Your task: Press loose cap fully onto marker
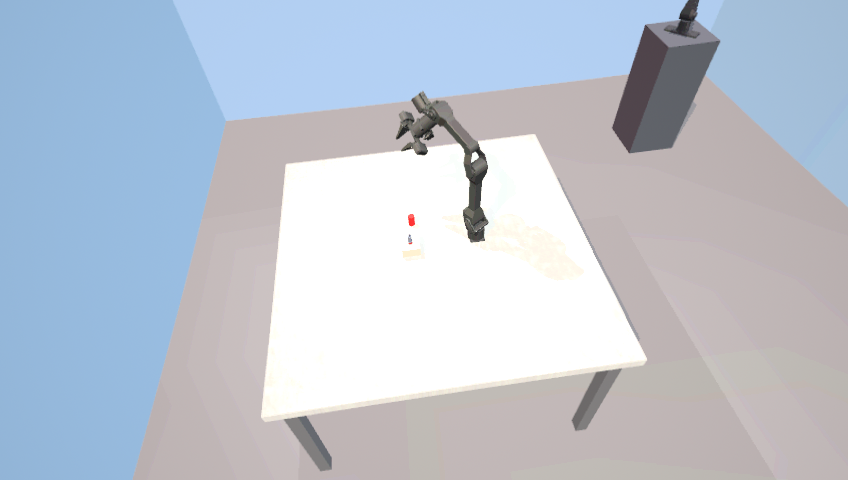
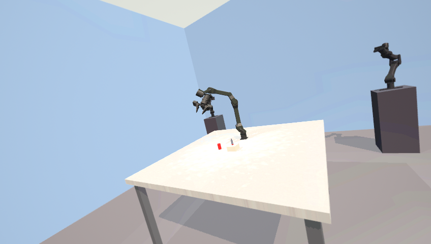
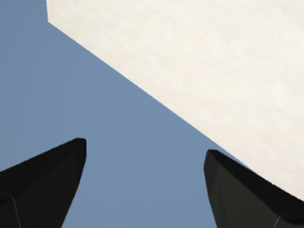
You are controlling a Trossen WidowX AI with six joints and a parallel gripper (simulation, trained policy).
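Right now my gripper tip is 2 cm past the red cap, 12 cm to the right of it and 32 cm above it. Round my gripper tip: holder block 26 cm to the left, 33 cm below.
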